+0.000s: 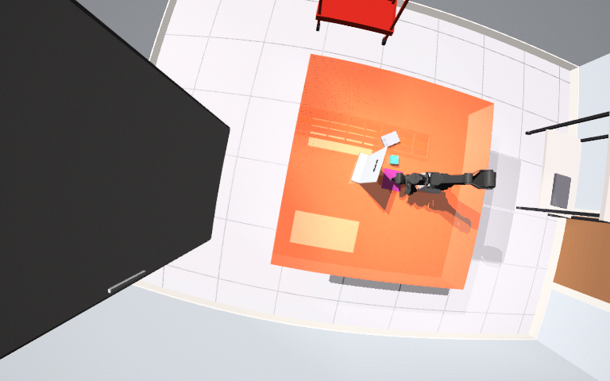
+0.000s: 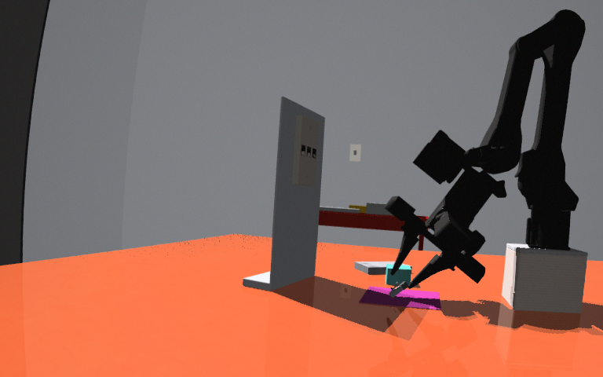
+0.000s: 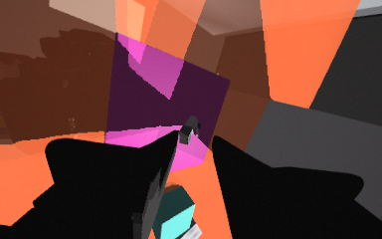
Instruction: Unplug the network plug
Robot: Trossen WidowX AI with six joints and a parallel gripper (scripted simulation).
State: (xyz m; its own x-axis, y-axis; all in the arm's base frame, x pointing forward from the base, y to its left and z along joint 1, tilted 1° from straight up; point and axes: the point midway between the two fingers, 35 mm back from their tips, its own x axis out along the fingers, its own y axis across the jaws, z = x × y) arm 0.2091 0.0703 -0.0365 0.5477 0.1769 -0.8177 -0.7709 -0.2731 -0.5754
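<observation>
Right now the grey network plug is 10 mm below my gripper tip. Also, from my gripper tip: flat grey block 220 mm to the right, 100 mm ahead, 20 mm below; pink marked square 20 mm below, 10 mm behind; upright panel 190 mm ahead, 110 mm above, 10 mm to the left.
</observation>
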